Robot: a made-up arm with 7 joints. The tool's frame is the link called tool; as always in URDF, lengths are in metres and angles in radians. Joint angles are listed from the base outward.
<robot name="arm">
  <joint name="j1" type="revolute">
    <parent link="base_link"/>
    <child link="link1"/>
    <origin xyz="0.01 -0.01 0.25" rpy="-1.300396 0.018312 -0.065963"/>
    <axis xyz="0 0 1"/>
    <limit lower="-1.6" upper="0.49"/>
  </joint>
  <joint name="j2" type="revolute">
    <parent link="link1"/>
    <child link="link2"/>
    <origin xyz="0.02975 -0.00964 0.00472" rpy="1.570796 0 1.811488"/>
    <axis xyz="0 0 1"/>
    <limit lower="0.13" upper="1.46"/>
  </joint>
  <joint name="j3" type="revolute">
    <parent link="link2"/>
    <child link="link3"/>
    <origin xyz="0.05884 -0.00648 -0.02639" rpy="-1.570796 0 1.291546"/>
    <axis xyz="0 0 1"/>
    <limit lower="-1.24" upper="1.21"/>
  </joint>
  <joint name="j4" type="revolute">
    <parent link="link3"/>
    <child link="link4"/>
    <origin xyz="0.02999 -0.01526 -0.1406" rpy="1.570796 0 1.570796"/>
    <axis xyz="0 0 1"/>
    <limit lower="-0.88" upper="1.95"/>
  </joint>
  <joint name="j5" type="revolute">
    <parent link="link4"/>
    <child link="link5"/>
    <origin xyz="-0.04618 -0.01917 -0.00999" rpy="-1.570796 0 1.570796"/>
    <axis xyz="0 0 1"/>
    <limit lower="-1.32" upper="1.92"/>
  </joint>
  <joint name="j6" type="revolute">
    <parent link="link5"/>
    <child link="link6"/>
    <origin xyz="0.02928 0.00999 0.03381" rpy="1.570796 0 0"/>
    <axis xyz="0 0 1"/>
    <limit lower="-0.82" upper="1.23"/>
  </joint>
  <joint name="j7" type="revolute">
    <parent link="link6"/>
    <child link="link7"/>
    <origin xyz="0.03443 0.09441 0.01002" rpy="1.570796 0 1.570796"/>
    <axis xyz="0 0 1"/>
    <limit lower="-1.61" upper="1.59"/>
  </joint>
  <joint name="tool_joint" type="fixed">
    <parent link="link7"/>
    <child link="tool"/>
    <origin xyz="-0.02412 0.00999 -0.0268" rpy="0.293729 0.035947 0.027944"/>
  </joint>
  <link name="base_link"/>
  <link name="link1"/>
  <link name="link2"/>
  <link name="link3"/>
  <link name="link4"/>
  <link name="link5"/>
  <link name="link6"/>
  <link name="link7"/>
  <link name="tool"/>
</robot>
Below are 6 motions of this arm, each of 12 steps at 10 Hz.
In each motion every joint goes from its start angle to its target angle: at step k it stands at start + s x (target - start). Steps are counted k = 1, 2, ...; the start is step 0. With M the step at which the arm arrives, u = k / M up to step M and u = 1 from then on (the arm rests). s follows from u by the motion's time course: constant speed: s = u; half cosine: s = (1 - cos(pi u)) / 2; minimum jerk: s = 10 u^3 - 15 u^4 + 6 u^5.
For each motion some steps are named. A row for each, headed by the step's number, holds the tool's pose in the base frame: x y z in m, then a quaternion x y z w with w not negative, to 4 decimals.
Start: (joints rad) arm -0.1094 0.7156 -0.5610 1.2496 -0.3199 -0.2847 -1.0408
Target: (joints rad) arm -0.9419 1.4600 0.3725 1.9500 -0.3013 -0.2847 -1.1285
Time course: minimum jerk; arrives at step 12
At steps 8, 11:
8: 0.0884 0.3571 0.2505 0.1990 0.3190 0.0218 0.9263
11: 0.0487 0.3623 0.2768 0.1455 0.1788 0.1084 0.9670

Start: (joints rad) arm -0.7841 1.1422 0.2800 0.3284 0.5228 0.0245 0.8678
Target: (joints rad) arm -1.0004 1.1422 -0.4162 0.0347 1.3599 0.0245 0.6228
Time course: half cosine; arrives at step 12
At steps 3, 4, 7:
3: 0.2218 0.1771 0.2902 0.6389 -0.3183 0.5684 0.4091
4: 0.2271 0.1675 0.2858 0.6763 -0.3392 0.5300 0.3831
7: 0.2410 0.1343 0.2679 0.7794 -0.4131 0.3915 0.2619

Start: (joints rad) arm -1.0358 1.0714 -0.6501 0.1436 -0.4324 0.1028 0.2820
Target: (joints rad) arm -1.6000 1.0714 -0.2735 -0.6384 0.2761 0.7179 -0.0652
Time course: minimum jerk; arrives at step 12
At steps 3, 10, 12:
3: 0.2447 0.0797 0.2799 0.5275 -0.1676 0.0022 0.8328
10: 0.1303 0.0506 0.3972 0.5819 -0.4958 0.2366 0.5996
12: 0.1236 0.0511 0.3991 0.5754 -0.5064 0.2523 0.5906

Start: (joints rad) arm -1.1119 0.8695 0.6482 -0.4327 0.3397 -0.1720 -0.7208
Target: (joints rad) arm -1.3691 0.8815 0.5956 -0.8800 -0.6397 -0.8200 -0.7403
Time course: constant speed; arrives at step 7
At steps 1, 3, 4, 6, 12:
1: 0.0673 0.1093 0.3617 0.6756 -0.5463 0.1692 0.4653
3: 0.0332 0.1045 0.3461 0.6234 -0.7066 0.1068 0.3174
4: 0.0189 0.1069 0.3355 0.5855 -0.7723 0.0757 0.2344
6: -0.0014 0.1206 0.3131 0.4876 -0.8709 0.0132 0.0602
12: -0.0067 0.1309 0.3031 -0.4284 0.9030 0.0185 0.0267

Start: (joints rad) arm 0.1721 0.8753 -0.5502 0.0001 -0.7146 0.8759 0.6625
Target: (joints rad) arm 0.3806 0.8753 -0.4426 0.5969 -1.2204 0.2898 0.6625
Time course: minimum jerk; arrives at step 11
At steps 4, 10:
4: 0.0370 0.1448 0.0324 0.3718 0.7154 0.0504 0.5895
10: -0.0035 0.2088 0.0332 0.2239 0.7468 0.3198 0.5384

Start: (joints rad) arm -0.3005 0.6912 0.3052 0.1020 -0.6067 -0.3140 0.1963
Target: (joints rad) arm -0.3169 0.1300 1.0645 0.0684 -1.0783 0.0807 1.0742
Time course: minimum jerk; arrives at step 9
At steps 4, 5, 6, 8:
4: 0.1366 0.1966 0.1615 -0.1088 -0.0845 0.5034 0.8530
5: 0.1199 0.1971 0.1392 -0.2372 -0.0121 0.6003 0.7637
6: 0.1036 0.1937 0.1179 -0.3427 0.0621 0.6618 0.6639
8: 0.0851 0.1858 0.0948 -0.4403 0.1452 0.6996 0.5438

